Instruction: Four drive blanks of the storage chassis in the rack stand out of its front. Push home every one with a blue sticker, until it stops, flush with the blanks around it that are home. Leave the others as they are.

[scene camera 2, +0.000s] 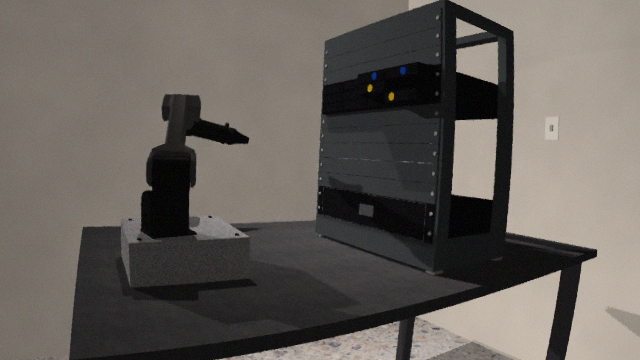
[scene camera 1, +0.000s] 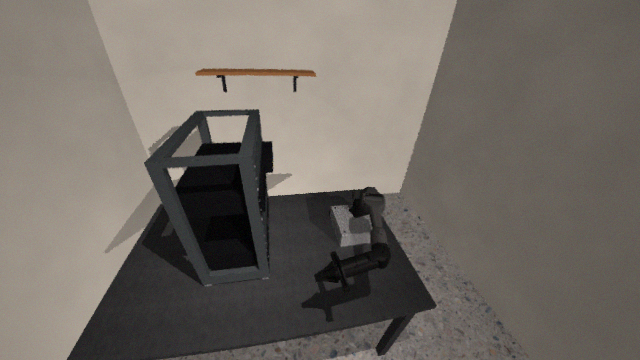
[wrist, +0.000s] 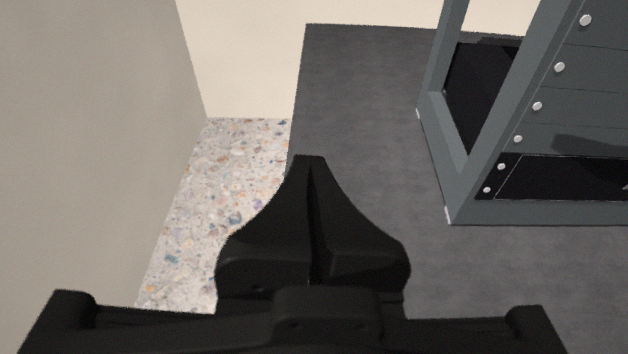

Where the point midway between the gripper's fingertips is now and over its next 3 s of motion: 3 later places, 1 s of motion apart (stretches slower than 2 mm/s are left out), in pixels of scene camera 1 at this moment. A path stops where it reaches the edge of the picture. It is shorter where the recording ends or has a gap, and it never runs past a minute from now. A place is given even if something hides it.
My gripper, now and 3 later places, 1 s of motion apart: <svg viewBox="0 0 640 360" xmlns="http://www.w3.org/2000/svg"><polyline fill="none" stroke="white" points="314,278 290,169 290,167 271,153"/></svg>
